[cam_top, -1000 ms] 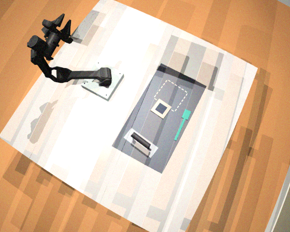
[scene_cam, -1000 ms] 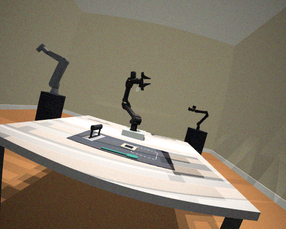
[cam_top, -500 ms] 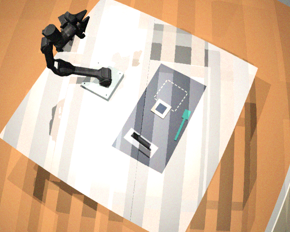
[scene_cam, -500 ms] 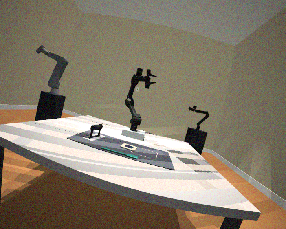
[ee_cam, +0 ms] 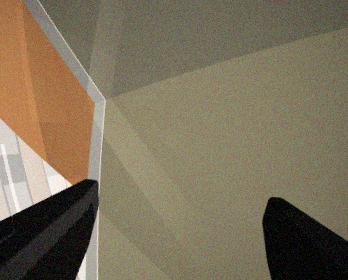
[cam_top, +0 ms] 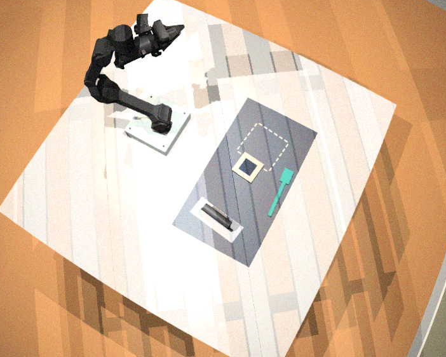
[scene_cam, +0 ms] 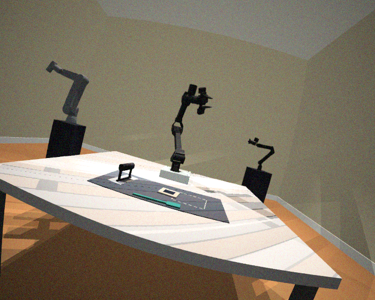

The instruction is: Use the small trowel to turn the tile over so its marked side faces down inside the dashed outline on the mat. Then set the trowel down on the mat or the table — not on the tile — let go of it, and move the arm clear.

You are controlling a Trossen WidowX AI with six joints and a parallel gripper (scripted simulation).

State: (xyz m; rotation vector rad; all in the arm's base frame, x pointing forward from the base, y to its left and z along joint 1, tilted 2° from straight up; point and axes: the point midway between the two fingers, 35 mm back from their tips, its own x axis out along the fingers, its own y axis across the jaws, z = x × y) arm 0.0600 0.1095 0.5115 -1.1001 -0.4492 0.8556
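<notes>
The black-handled tool is 24 cm ahead of my gripper tip, 38 cm to the right of it and 53 cm below it. Also, from my gripper tip: cream tile: 31 cm ahead, 14 cm to the right, 56 cm below; then dark mat: 32 cm ahead, 18 cm to the right, 59 cm below; then teal trowel: 46 cm ahead, 17 cm to the right, 56 cm below.
</notes>
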